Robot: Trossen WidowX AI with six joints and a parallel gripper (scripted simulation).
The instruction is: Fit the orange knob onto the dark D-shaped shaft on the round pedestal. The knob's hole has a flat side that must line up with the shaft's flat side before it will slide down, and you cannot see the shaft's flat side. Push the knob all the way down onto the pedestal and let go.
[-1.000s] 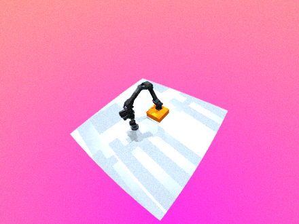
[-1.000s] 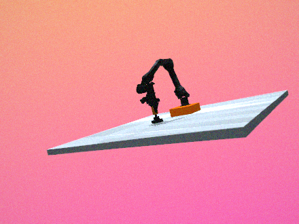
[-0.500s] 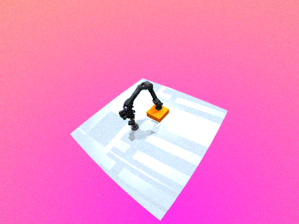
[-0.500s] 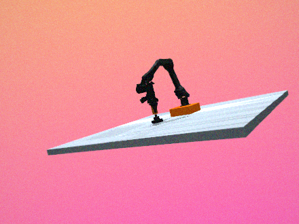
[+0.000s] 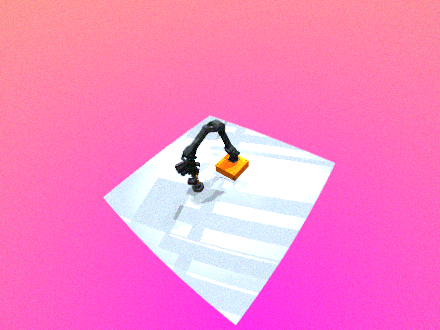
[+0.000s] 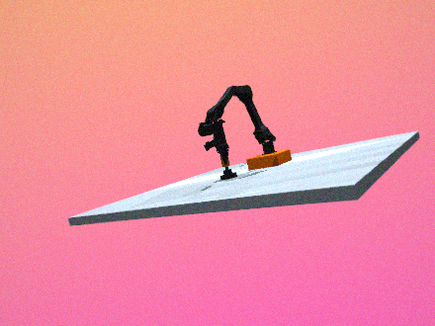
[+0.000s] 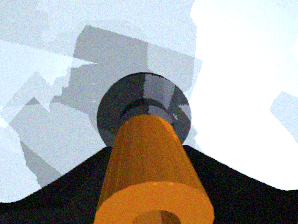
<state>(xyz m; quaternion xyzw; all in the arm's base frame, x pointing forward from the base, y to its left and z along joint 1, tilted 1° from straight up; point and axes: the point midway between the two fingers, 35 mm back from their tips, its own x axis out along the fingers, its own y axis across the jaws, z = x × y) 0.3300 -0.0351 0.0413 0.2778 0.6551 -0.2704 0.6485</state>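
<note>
The orange knob is 20 mm above my gripper tip. Round my gripper tip: pedestal 40 mm below.
</note>
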